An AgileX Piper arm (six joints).
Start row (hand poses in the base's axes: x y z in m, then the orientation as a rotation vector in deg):
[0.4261 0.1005 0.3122 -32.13 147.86 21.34]
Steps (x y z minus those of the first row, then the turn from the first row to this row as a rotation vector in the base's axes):
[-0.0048 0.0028 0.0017 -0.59 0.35 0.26]
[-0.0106 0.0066 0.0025 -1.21 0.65 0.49]
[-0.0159 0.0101 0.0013 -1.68 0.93 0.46]
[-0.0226 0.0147 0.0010 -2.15 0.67 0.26]
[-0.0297 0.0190 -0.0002 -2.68 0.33 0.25]
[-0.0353 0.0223 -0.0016 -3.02 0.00 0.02]
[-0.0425 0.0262 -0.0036 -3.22 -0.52 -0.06]
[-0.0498 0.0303 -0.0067 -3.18 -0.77 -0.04]
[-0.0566 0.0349 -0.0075 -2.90 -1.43 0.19]
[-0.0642 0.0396 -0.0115 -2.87 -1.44 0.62]
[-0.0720 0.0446 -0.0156 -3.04 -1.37 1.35]
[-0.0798 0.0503 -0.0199 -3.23 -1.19 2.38]
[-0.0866 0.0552 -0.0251 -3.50 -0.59 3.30]
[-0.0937 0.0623 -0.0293 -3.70 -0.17 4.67]
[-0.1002 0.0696 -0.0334 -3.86 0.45 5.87]
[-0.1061 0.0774 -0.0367 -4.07 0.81 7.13]
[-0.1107 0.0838 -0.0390 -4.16 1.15 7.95]
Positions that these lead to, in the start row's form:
[0.4213 0.1033 0.3139 -32.66 148.34 20.81]
[0.4155 0.1071 0.3147 -33.17 148.78 20.20]
[0.4102 0.1106 0.3135 -33.28 149.20 19.69]
[0.4035 0.1152 0.3132 -33.20 149.13 18.93]
[0.3964 0.1195 0.3120 -33.38 148.97 18.12]
[0.3908 0.1228 0.3106 -33.21 148.79 17.49]
[0.3836 0.1267 0.3086 -33.20 148.37 17.03]
[0.3763 0.1308 0.3055 -33.22 148.11 16.99]
[0.3695 0.1354 0.3047 -33.45 147.35 17.19]
[0.3619 0.1401 0.3007 -34.01 147.24 17.37]
[0.3541 0.1451 0.2966 -35.02 147.22 17.42]
[0.3463 0.1508 0.2923 -36.42 147.23 17.58]
[0.3395 0.1557 0.2871 -37.71 147.69 17.76]
[0.3324 0.1628 0.2829 -39.56 147.84 18.10]
[0.3259 0.1701 0.2788 -41.19 148.19 18.51]
[0.3200 0.1779 0.2755 -42.92 148.28 18.79]
[0.3154 0.1843 0.2732 -44.03 148.42 19.06]

